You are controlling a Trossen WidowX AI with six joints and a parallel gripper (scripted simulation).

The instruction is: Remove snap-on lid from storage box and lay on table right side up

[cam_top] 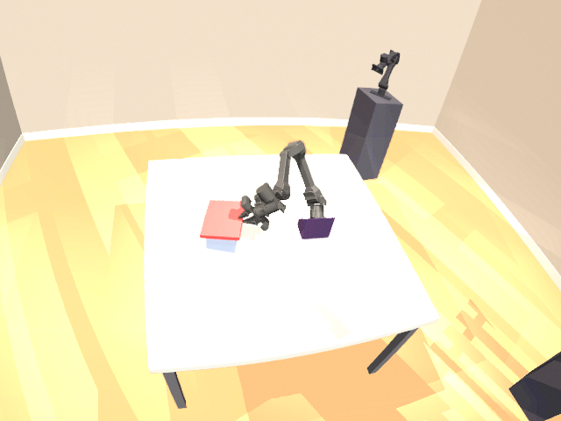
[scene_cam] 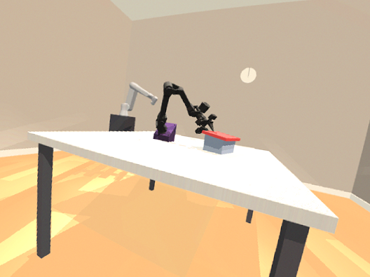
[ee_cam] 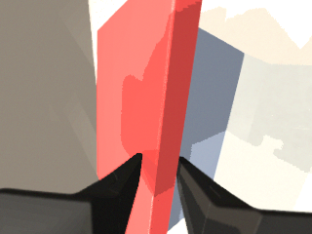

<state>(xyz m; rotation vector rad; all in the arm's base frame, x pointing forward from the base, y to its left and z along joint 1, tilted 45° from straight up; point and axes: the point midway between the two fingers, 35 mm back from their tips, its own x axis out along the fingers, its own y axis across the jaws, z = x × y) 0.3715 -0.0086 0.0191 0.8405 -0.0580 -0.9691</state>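
My gripper tip is now 7 cm short of the red lid and 3 cm to the left of it. The rest, counted from my gripper tip: pale blue storage box (7 cm ahead, 6 cm below, 3 cm to the right).
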